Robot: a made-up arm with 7 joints.
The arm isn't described. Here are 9 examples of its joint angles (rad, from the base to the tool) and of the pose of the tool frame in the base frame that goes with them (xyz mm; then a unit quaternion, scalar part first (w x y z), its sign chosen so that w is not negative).
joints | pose
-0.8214 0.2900 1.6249 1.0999 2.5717 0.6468 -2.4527 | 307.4 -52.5 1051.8 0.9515 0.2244 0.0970 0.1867
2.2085 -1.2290 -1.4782 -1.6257 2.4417 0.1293 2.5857 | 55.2 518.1 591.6 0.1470 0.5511 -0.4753 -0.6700
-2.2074 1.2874 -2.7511 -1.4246 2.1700 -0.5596 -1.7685 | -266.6 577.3 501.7 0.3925 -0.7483 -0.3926 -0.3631
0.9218 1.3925 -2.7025 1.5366 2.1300 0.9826 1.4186 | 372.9 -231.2 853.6 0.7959 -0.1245 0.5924 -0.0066
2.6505 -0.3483 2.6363 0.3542 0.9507 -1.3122 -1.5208 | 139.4 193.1 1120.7 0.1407 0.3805 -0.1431 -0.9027
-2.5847 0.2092 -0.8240 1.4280 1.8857 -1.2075 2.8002 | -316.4 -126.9 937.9 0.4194 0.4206 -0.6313 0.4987
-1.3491 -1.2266 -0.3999 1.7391 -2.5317 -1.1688 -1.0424 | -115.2 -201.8 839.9 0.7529 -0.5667 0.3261 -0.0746
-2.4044 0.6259 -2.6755 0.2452 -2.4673 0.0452 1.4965 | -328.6 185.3 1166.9 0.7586 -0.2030 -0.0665 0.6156
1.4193 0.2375 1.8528 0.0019 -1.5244 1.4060 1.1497 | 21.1 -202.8 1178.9 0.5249 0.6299 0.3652 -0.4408
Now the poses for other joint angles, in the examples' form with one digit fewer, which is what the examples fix.
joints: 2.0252 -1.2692 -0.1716 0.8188 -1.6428 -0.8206 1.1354
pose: 227 470 905 0.923 -0.288 -0.208 0.150
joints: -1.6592 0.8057 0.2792 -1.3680 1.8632 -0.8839 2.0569
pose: -215 240 1031 0.731 0.302 -0.403 -0.461
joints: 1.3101 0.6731 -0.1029 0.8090 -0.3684 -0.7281 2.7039
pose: 151 -522 949 0.432 0.210 0.348 -0.805
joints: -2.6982 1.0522 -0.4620 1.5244 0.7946 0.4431 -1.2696
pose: -587 38 520 0.136 0.358 -0.922 -0.045
